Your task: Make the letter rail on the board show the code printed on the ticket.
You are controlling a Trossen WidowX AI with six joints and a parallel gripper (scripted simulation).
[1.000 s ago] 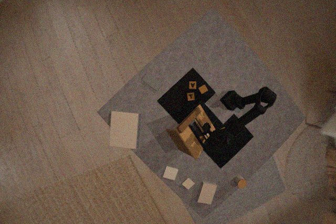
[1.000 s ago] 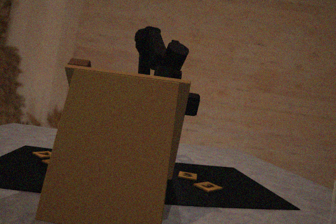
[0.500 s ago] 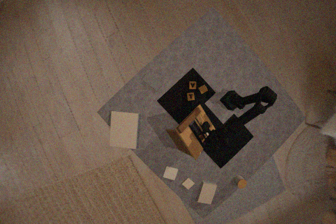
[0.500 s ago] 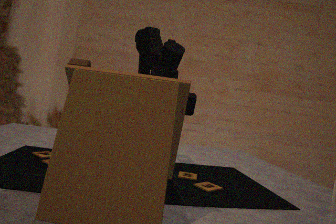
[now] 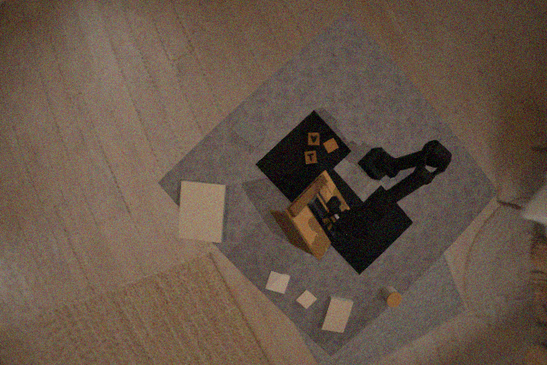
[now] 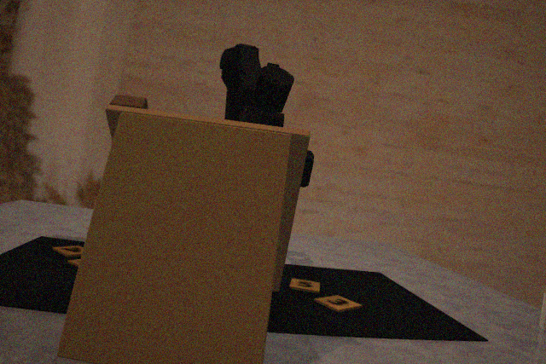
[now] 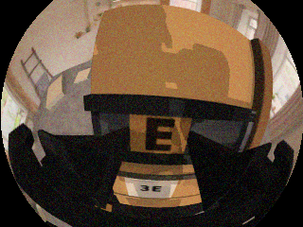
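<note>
Now: the white ticket 80 mm below my gripper tip, 70 mm behind it and 20 mm to the left of it. Round my gripper tip: black mat 170 mm behind, 160 mm below, 20 mm to the left; grey slab 520 mm to the right, 160 mm below, 80 mm behind; tan letter tile e right at my gripper tip.
</note>
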